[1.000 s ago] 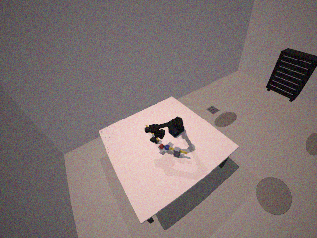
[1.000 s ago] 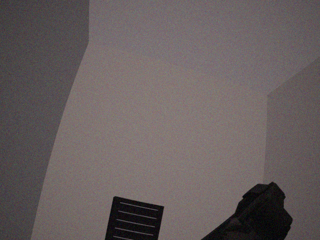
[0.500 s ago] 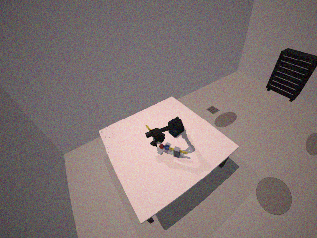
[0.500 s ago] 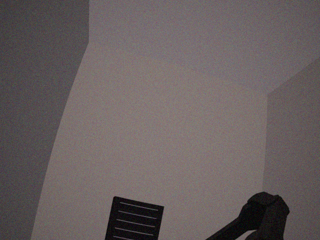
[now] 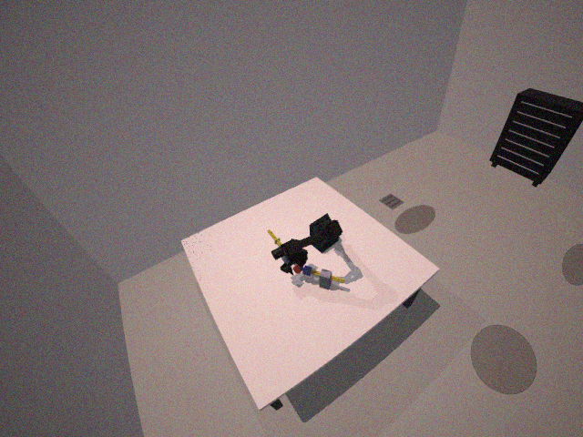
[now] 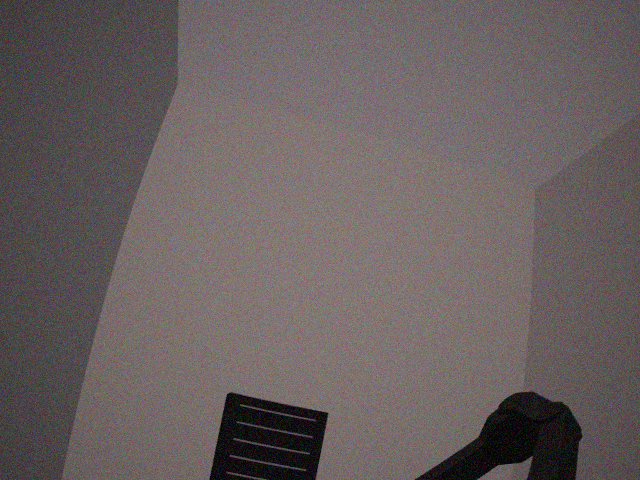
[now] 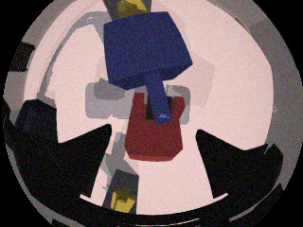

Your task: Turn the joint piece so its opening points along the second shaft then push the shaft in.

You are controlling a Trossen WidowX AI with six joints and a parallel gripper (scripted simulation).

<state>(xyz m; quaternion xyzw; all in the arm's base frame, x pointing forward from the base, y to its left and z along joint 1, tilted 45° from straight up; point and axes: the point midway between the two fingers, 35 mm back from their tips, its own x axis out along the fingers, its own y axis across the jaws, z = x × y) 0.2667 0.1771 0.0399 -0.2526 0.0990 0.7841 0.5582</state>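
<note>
My gripper tip is now 1 cm below the red square joint piece.
</note>
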